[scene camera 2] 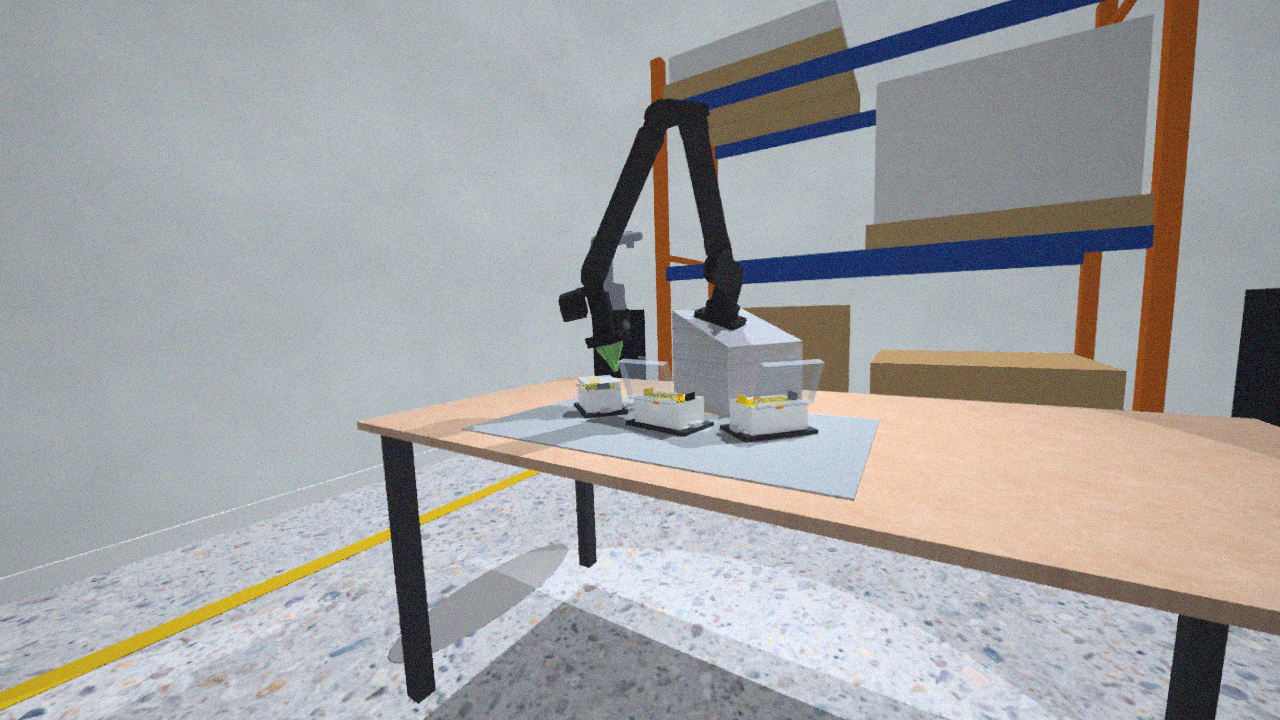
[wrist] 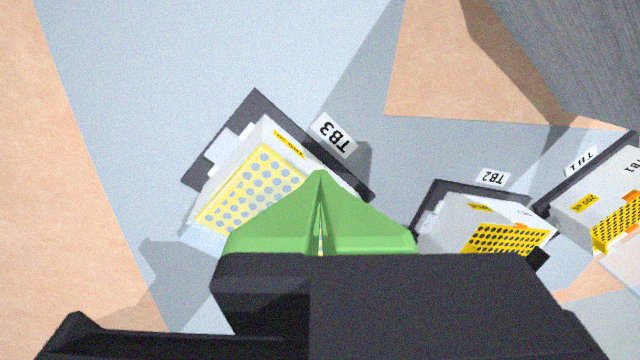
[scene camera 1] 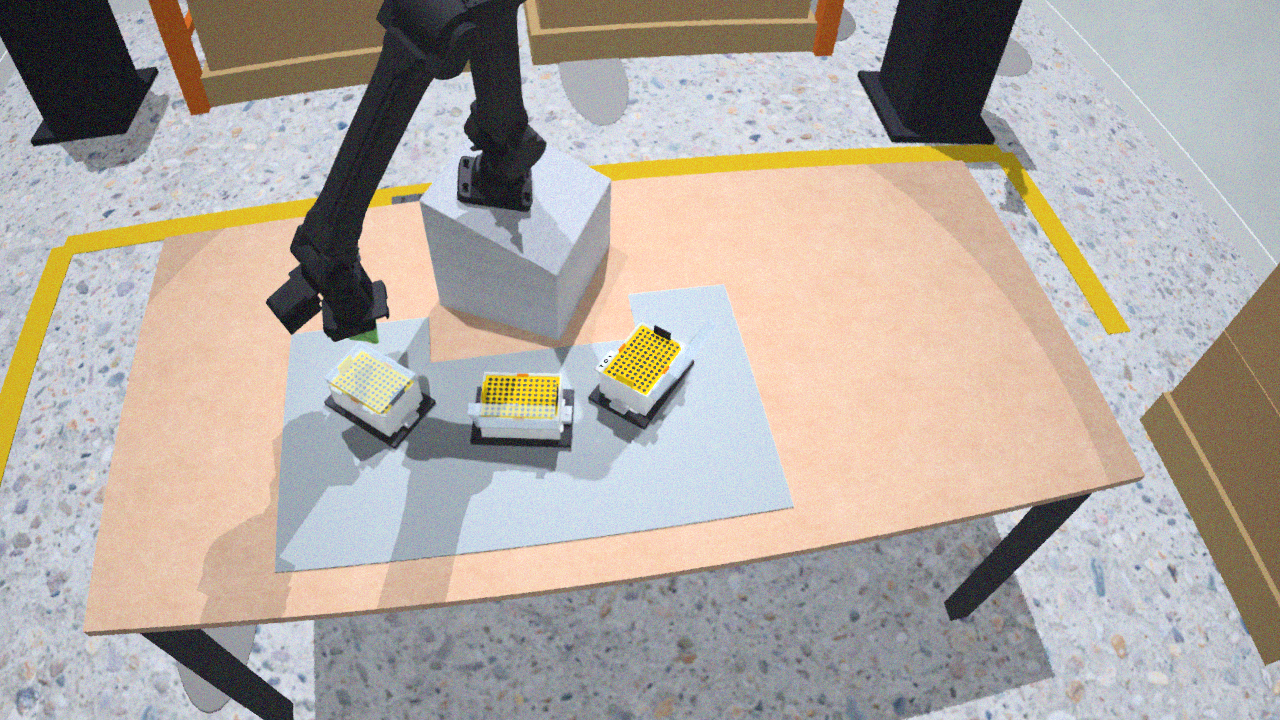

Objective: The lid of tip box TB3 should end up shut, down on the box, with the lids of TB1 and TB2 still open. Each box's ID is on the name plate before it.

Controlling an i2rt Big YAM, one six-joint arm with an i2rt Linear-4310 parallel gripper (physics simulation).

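Frame: origin at the arm's base, x back, y left, z down, level; centimetres.
Seen in the pictures: gripper, between the fingertips: [scene camera 2: 615,371] [wrist: 320,179] [scene camera 1: 376,340]; arm's base, origin of its link: [scene camera 2: 719,320] [scene camera 1: 493,186].
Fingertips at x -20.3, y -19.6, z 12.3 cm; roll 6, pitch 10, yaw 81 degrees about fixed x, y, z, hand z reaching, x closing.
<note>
Pixels of each thing's top centre, then the offset from my fingertips to it. Level surfaces: height alone.
- TB3, centre of its top: [wrist: 302,231] [scene camera 1: 374,370] [scene camera 2: 603,378] dx -4.9, dy -0.3, dz +1.2 cm
- TB1, centre of its top: [scene camera 1: 637,352] [scene camera 2: 764,397] dx -3.7, dy +40.8, dz +2.4 cm
- blue-grey mat, height of its surface: dz +9.0 cm
- wooden table, height of its surface: dz +9.2 cm
TB3 [scene camera 1: 362,405] [scene camera 2: 599,400] [wrist: 266,128] is the leftmost white box in both scene views, with its name plate [wrist: 334,135] readable in the wrist view. Its clear lid [scene camera 1: 372,379] [wrist: 260,186] lies over the yellow rack, which looks pale through it; I cannot tell whether it is fully seated. TB2 [scene camera 1: 521,429] [scene camera 2: 666,413] [wrist: 457,212] stands in the middle with its lid [scene camera 2: 646,377] upright. TB1 [scene camera 1: 626,399] [scene camera 2: 769,419] [wrist: 607,190] has its lid [scene camera 2: 787,381] upright. My gripper [scene camera 1: 375,341] [scene camera 2: 614,368] [wrist: 320,179] is shut and empty, just above TB3's lid; its fingers hide part of it.
The boxes stand on dark bases on a blue-grey mat [scene camera 1: 537,501] [scene camera 2: 787,465]. The grey arm pedestal [scene camera 1: 501,277] [scene camera 2: 760,367] rises behind them on the wooden table [scene camera 1: 895,358] [scene camera 2: 1029,483]. TB2 is close to the right of TB3, and TB1 is beyond it.
</note>
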